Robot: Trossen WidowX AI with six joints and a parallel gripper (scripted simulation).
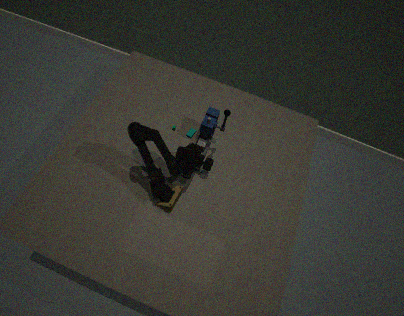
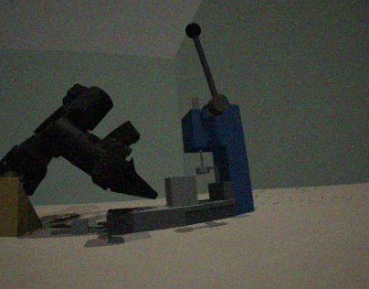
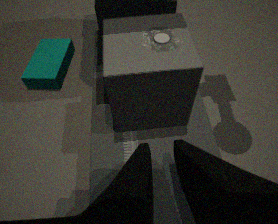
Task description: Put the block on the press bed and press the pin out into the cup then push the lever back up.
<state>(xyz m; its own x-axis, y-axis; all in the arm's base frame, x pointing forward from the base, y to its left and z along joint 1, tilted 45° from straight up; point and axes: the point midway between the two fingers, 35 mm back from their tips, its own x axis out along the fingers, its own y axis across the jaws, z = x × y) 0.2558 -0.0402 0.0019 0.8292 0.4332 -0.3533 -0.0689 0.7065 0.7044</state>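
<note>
Now: gripper tip 50 mm short of the pale round pin and 20 mm below it. Also, from my gripper tip: teal block 110 mm ahead, 100 mm to the left, 40 mm below; dark lever 90 mm ahead, 60 mm to the right, 220 mm above; thin punch 90 mm ahead, 10 mm to the left, 100 mm above.
</note>
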